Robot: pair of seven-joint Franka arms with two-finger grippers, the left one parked.
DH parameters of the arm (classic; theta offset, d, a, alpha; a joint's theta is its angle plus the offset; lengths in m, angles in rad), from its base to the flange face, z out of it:
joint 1: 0 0.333 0 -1.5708
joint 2: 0 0 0 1.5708
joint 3: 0 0.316 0.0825 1.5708
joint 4: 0 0 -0.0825 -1.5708
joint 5: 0 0.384 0 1.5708
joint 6: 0 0 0.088 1.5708
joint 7: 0 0.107 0 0
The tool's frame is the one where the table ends.
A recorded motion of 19 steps. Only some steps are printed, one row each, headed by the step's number.
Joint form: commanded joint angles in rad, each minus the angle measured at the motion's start. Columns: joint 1, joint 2, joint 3, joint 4, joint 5, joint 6, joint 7.
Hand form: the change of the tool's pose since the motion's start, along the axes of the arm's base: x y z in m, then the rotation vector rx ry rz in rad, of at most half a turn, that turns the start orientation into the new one. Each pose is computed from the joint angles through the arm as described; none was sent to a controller.
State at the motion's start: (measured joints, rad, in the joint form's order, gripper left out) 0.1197 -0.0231 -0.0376 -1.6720 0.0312 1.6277 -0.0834
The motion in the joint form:
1: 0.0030 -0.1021 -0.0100 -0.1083 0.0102 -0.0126 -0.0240
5: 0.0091 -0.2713 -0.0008 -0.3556 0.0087 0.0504 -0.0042
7: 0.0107 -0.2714 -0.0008 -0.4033 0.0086 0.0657 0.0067
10: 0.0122 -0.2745 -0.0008 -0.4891 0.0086 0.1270 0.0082
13: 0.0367 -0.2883 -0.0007 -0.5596 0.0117 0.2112 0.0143
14: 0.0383 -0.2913 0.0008 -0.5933 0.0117 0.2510 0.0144
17: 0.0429 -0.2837 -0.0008 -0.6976 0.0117 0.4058 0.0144
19: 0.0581 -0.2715 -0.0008 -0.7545 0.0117 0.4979 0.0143
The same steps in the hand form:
1: -0.0341 -0.0065 0.0020 0.0145 0.0192 0.0170
5: -0.0886 -0.0044 -0.0273 0.0158 0.0355 0.0115
7: -0.0918 -0.0038 -0.0486 0.0122 0.0681 0.0017
10: -0.0967 -0.0034 -0.0827 0.0096 0.0894 -0.0006
13: -0.1017 0.0073 -0.1030 0.0136 0.0628 0.0138
14: -0.1036 0.0085 -0.1142 0.0136 0.0537 0.0152
17: -0.1062 0.0091 -0.1534 0.0161 0.0110 0.0120
19: -0.1090 0.0153 -0.1770 0.0165 -0.0119 0.0237

